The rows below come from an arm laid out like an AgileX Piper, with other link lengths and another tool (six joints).
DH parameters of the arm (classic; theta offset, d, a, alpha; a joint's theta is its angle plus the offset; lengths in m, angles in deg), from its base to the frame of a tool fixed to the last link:
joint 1: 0 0.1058 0 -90
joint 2: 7.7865 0 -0.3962 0
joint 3: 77.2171 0 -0.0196 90
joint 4: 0 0.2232 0 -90
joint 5: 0 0 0 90
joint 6: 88.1 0.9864 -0.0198 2
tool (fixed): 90 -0.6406 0 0
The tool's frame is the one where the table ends.
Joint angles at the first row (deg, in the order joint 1, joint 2, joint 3, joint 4, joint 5, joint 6):
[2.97 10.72 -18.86 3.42 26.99 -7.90]
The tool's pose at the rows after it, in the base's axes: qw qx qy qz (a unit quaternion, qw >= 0); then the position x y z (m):
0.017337, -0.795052, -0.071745, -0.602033, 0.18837, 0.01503, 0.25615
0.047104, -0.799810, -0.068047, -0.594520, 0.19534, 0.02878, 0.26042
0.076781, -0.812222, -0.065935, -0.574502, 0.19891, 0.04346, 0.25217
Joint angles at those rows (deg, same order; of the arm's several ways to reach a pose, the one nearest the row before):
[2.97 13.98 -20.56 8.87 25.81 -10.52]
[2.97 16.68 -21.43 14.67 25.34 -13.39]
[2.97 18.99 -21.77 19.95 26.53 -15.88]

